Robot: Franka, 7 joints.
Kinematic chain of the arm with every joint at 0, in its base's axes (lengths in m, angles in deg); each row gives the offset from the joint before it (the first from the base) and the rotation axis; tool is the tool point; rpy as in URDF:
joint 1: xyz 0 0 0.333 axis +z
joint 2: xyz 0 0 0 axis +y
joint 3: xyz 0 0 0.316 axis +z
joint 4: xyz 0.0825 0 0 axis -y
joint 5: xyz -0.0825 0 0.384 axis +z
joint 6: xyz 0 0 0 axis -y
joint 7: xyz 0.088 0 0 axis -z
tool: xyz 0 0 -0.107 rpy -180 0 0
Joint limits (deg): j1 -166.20..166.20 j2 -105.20..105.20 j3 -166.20..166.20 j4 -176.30..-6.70 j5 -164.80..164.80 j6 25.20..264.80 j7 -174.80..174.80
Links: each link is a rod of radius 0.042 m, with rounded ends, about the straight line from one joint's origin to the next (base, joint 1, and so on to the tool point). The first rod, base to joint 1, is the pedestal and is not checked.
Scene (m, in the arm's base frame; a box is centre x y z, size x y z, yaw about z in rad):
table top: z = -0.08
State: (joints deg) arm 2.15 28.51 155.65 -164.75 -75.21 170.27 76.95
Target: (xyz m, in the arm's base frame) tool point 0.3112 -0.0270 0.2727
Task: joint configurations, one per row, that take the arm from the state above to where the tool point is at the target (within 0.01 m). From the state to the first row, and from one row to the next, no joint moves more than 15 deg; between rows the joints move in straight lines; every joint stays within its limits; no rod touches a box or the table.
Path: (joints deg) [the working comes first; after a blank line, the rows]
Joints at the target: -54.88 -38.32 72.27 -167.59 -76.88 122.47 76.95
Straight joint move there: clear.

1: -7.35 17.37 141.75 -165.22 -75.49 162.30 76.95
2: -16.86 6.23 127.86 -165.70 -75.77 154.34 76.95
3: -26.36 -4.90 113.96 -166.17 -76.04 146.37 76.95
4: -35.87 -16.04 100.06 -166.65 -76.32 138.40 76.95
5: -45.37 -27.18 86.17 -167.12 -76.60 130.43 76.95
6: -54.88 -38.32 72.27 -167.59 -76.88 122.47 76.95

